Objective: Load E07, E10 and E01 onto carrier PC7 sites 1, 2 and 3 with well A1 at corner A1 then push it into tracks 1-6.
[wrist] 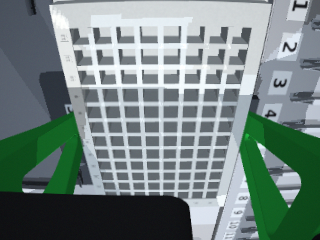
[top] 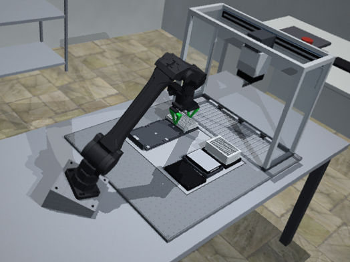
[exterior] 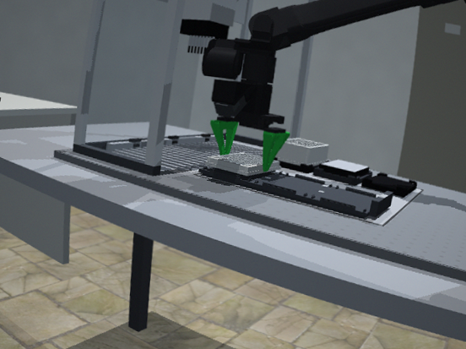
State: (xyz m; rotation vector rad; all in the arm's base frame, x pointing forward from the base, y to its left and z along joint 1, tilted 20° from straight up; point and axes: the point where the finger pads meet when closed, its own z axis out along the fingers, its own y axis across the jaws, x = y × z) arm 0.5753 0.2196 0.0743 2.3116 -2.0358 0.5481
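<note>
My gripper is now 260 mm to the left of the plate nest S2, 90 mm past it and 20 mm above it. Also, from my hand: 96-well plate E01 (right at my hand); plate nest S3 (250 mm to the right, 20 mm below, 20 mm ahead); dark plate carrier PC7 (100 mm behind, 10 mm to the right, 10 mm below).
</note>
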